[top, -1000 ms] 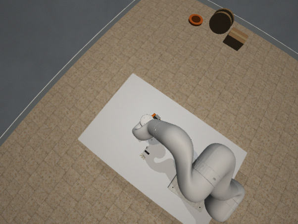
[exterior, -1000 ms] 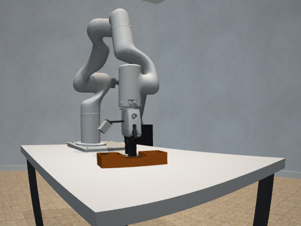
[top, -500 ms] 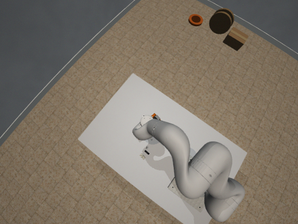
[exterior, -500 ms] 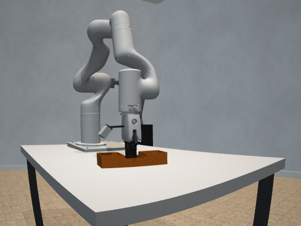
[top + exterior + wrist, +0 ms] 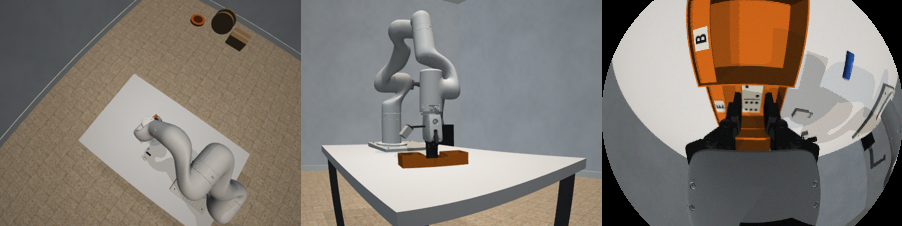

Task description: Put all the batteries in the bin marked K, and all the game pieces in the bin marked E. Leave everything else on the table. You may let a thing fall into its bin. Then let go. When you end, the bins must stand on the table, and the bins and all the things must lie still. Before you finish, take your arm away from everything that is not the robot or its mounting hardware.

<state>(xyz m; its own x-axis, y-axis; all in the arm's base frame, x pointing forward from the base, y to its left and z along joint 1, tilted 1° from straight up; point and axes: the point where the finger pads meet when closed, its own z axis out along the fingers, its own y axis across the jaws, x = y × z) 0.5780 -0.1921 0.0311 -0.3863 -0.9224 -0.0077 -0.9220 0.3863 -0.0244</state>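
Right now the bin is 1 cm below my hand and 1 cm ahead of it. From my hand the other things lie so: blue battery: 16 cm behind, 3 cm below, 1 cm to the right; black battery: 19 cm to the left, 9 cm behind, 3 cm below.
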